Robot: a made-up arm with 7 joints.
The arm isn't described. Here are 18 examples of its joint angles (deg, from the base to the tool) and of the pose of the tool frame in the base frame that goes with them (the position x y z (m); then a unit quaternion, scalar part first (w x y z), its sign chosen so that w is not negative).
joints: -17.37 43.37 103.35 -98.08 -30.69 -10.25 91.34
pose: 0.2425 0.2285 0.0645 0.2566 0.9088 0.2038 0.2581
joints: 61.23 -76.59 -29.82 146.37 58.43 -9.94 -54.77
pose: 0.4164 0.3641 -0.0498 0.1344 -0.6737 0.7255 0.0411
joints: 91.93 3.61 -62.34 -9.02 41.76 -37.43 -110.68
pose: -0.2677 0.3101 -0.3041 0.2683 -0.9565 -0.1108 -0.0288
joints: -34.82 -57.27 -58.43 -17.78 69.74 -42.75 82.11
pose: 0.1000 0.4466 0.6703 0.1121 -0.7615 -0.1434 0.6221
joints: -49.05 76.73 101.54 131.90 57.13 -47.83 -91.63
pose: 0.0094 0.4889 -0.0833 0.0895 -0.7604 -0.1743 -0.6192
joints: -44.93 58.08 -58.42 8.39 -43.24 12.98 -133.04
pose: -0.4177 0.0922 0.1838 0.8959 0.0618 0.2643 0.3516
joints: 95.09 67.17 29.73 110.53 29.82 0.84 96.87
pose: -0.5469 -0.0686 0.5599 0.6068 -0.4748 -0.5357 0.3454
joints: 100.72 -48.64 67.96 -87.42 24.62 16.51 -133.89
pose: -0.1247 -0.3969 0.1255 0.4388 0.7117 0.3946 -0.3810
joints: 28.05 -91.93 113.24 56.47 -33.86 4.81 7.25
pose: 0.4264 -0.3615 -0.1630 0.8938 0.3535 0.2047 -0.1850
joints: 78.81 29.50 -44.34 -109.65 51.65 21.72 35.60
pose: -0.3151 0.1777 0.3789 0.5433 -0.5349 0.3597 -0.5379
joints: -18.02 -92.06 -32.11 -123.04 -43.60 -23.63 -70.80
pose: 0.0606 -0.0587 0.3437 0.1276 -0.5187 0.8298 -0.1613
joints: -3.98 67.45 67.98 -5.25 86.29 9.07 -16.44
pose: -0.0711 0.1922 -0.2502 0.0832 -0.6041 0.1435 -0.7795
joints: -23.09 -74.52 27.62 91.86 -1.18 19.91 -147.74
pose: 0.1424 0.3527 0.2072 0.4143 0.4500 -0.4565 -0.6461
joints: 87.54 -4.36 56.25 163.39 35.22 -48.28 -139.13
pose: -0.3129 -0.3540 0.2432 0.9738 0.0756 -0.2144 -0.0068
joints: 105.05 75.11 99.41 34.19 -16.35 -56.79 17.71
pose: -0.2825 -0.4041 0.0247 0.5676 -0.1891 0.7530 0.2740
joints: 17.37 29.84 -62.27 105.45 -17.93 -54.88 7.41
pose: -0.2874 0.4532 0.2051 0.1982 0.5718 0.6166 -0.5036
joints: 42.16 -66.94 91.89 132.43 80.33 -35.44 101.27
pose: -0.1650 -0.0467 -0.3849 0.0651 -0.5378 -0.6090 -0.5793
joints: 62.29 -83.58 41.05 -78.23 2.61 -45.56 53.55
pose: -0.1570 -0.1948 -0.0586 0.3420 -0.1089 -0.7369 -0.5729
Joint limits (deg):
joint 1: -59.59..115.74
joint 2: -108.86..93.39
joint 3: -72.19..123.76
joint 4: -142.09..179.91
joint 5: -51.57..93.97
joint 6: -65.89..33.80
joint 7: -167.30..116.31
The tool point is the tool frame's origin. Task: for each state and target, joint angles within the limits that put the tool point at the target. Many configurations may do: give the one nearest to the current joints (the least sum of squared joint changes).
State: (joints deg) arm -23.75 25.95 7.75 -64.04 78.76 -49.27 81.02
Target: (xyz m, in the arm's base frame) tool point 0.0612 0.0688 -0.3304
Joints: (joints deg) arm -7.46 27.15 56.39 -57.11 90.69 -45.18 97.59
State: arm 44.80 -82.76 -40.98 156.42 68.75 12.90 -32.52
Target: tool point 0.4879 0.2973 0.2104
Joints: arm 52.02 -82.41 -35.96 151.56 65.71 13.72 -33.84
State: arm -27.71 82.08 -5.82 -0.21 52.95 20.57 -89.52
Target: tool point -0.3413 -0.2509 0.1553
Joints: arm -10.12 67.08 -25.82 -19.08 25.83 15.49 -88.95
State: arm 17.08 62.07 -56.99 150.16 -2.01 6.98 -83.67
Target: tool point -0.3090 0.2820 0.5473
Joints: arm -12.68 51.30 -56.25 162.58 -7.58 25.68 -70.11
